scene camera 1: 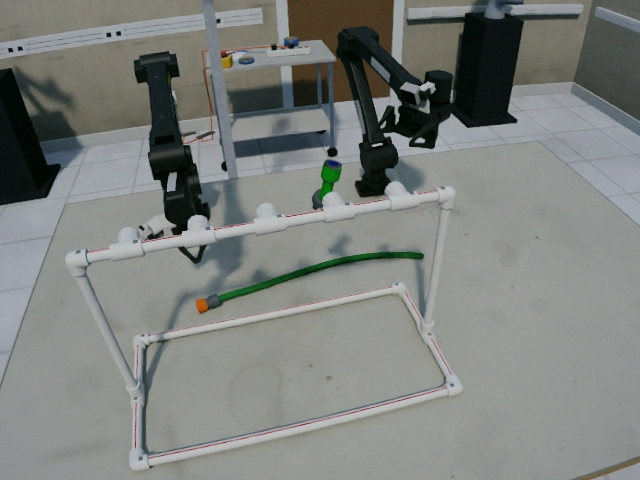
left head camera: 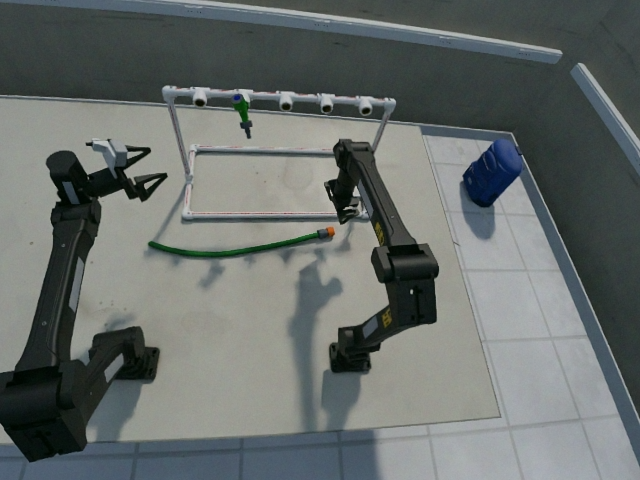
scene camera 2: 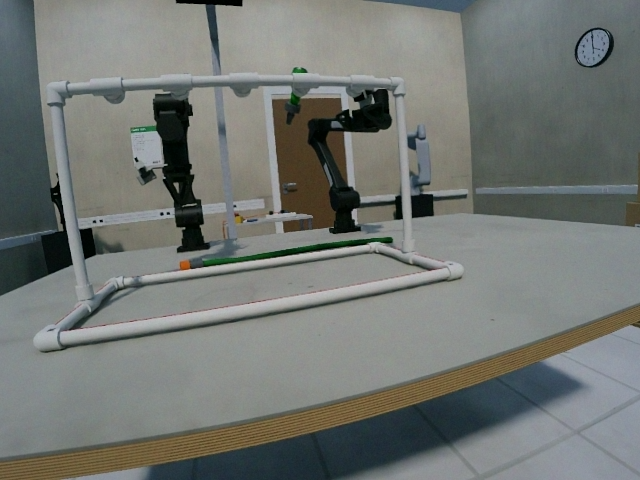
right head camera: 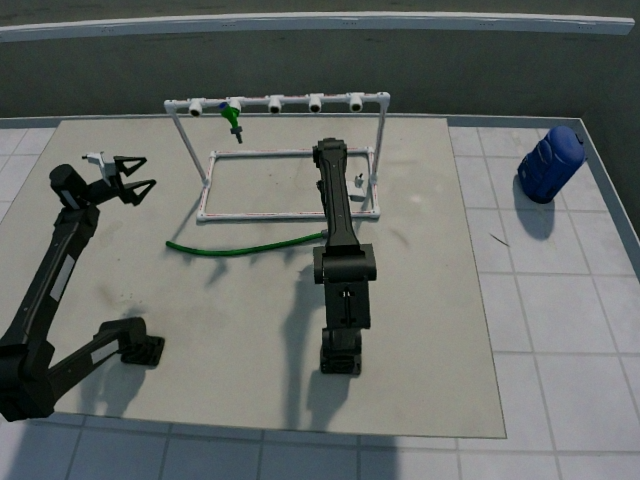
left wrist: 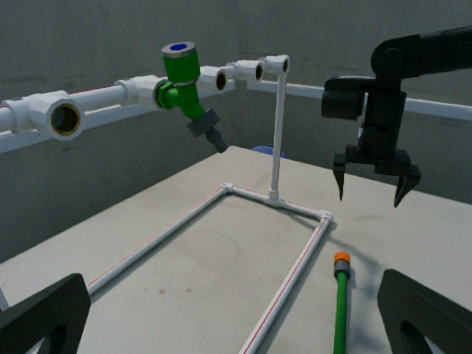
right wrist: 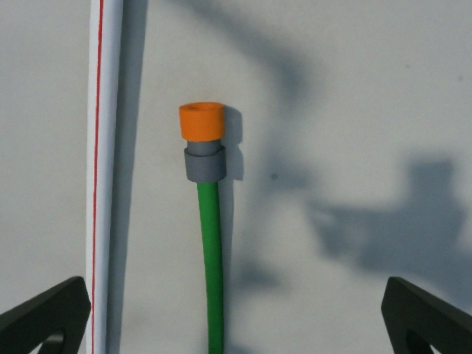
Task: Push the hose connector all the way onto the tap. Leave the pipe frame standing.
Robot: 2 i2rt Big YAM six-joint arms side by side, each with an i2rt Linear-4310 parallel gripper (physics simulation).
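Frame: origin at the left arm's base, x ahead, y left, z up, level; metres.
Seen in the pictures: left gripper, fingertip midpoint: [scene camera 1: 392, 136] [left head camera: 158, 161] [scene camera 2: 349, 114] [right head camera: 151, 169] [left wrist: 232, 287]; right gripper, fingertip midpoint: [scene camera 1: 192, 250] [left head camera: 336, 212] [scene camera 2: 181, 205] [left wrist: 367, 202] [right wrist: 235, 292]; left arm's base, origin of the base link: [scene camera 1: 374, 188] [left head camera: 135, 363] [scene camera 2: 344, 231] [right head camera: 144, 350]; right arm's base, origin of the base link: [left head camera: 349, 357] [scene camera 2: 194, 249] [right head camera: 340, 358].
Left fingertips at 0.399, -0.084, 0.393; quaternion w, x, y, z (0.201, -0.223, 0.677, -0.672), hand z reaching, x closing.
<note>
Pixels of each thing's middle, then the offset from my left fingertips to it, as dx, dy, dz.
- orange-and-grey hose connector, body centre: [right wrist: 204, 142] [left wrist: 342, 266] [scene camera 1: 207, 303] [scene camera 2: 191, 266] [left head camera: 325, 232] +0.051, -0.475, -0.376
- green tap, body centre: [left wrist: 181, 64] [scene camera 1: 331, 171] [left head camera: 239, 102] [right head camera: 225, 110] +0.190, -0.177, +0.040
The orange-and-grey hose connector [left head camera: 330, 231] [scene camera 1: 202, 305] [scene camera 2: 185, 265] [left wrist: 342, 257] [right wrist: 202, 122] lies on the table on the end of the green hose [left head camera: 222, 253] [right head camera: 222, 253] [right wrist: 212, 250]; the right arm mostly hides it in the right head camera. The green tap [left head camera: 240, 105] [right head camera: 230, 114] [scene camera 1: 329, 175] [left wrist: 182, 67] sits on the top bar, its grey nozzle slanting down. The white pipe frame [left head camera: 273, 214] [scene camera 1: 289, 428] [scene camera 2: 258, 307] stands upright. My left gripper [left head camera: 158, 163] [right head camera: 150, 170] is open and empty, left of the frame. My right gripper [left wrist: 367, 202] [right wrist: 235, 292] is open and empty, pointing down above the connector end.
The frame's top bar carries several sideways pipe sockets. The hose lies along the frame's near bottom bar. A blue backpack [left head camera: 493, 170] [right head camera: 550, 165] stands on the floor to the right of the table. A cart [scene camera 1: 284, 64] stands behind the arms in scene camera 1.
</note>
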